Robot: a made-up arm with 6 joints. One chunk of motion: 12 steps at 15 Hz.
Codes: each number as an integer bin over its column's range. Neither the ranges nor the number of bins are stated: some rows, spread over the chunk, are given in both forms.
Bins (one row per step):
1: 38 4 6 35 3 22
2: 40 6 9 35 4 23
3: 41 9 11 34 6 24
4: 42 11 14 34 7 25
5: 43 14 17 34 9 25
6: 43 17 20 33 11 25
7: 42 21 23 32 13 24
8: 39 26 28 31 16 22
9: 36 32 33 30 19 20
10: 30 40 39 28 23 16
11: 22 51 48 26 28 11
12: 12 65 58 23 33 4
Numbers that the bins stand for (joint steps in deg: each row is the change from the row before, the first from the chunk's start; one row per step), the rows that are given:
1: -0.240 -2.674 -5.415 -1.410 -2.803 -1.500
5: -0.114 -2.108 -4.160 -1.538 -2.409 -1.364
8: -0.215 -1.429 -2.904 -1.923 -1.949 -1.500
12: -0.897 0.777 0.520 -2.949 -0.833 -2.318
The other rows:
2: -0.190 -2.561 -5.073 -1.410 -2.737 -1.455
3: -0.165 -2.391 -4.844 -1.538 -2.606 -1.409
4: -0.139 -2.278 -4.502 -1.538 -2.540 -1.364
6: -0.114 -1.938 -3.817 -1.667 -2.278 -1.364
7: -0.139 -1.712 -3.475 -1.795 -2.146 -1.409
9: -0.291 -1.090 -2.333 -2.052 -1.753 -1.591
10: -0.442 -0.637 -1.648 -2.308 -1.490 -1.773
11: -0.644 -0.015 -0.621 -2.565 -1.162 -2.000

